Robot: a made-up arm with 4 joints.
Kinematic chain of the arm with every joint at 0, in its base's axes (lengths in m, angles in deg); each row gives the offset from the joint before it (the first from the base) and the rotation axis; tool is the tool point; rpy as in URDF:
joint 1: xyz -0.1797 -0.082 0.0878 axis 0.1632 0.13 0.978
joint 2: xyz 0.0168 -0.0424 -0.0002 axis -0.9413 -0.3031 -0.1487
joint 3: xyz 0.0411 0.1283 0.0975 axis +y
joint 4: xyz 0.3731 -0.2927 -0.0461 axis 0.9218 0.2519 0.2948
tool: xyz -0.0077 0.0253 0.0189 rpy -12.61 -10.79 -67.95
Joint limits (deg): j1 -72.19..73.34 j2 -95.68..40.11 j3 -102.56..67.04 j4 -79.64..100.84
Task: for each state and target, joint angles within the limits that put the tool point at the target. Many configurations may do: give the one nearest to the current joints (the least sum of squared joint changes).
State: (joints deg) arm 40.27 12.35 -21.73 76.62
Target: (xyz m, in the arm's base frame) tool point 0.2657 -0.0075 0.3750
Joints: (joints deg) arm 48.52 0.14 -44.06 93.20
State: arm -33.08 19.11 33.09 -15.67
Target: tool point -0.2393 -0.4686 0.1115
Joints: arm -54.63 35.27 50.01 -15.56
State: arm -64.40 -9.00 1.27 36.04
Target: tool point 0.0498 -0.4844 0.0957
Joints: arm -38.93 -20.45 6.94 36.20
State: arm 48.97 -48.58 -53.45 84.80
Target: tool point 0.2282 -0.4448 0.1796
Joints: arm 15.60 -51.72 -75.37 78.52
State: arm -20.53 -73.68 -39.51 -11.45
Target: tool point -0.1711 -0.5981 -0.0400
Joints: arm -36.96 -95.68 -83.42 9.97
